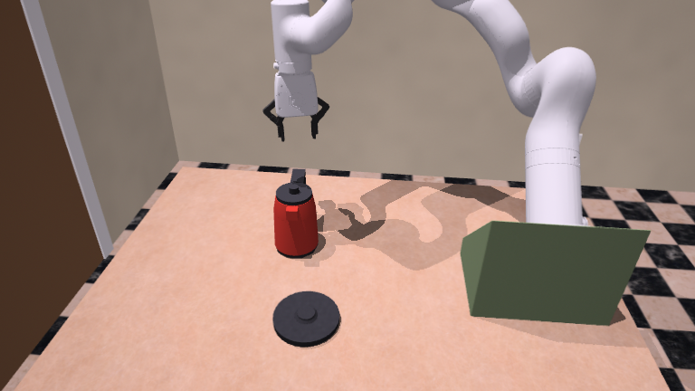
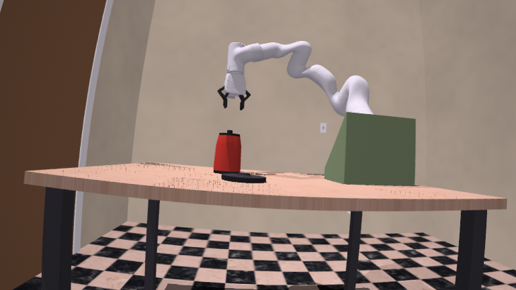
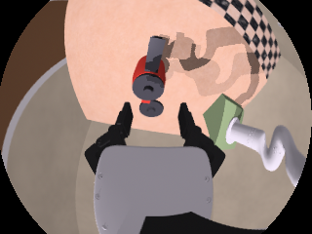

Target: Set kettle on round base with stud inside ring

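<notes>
Now: the red kettle 1 cm ahead of my hand, 2 cm to the left of it and 22 cm below it. Also, from my hand: round kettle base 3 cm behind, 32 cm to the left, 30 cm below.
</notes>
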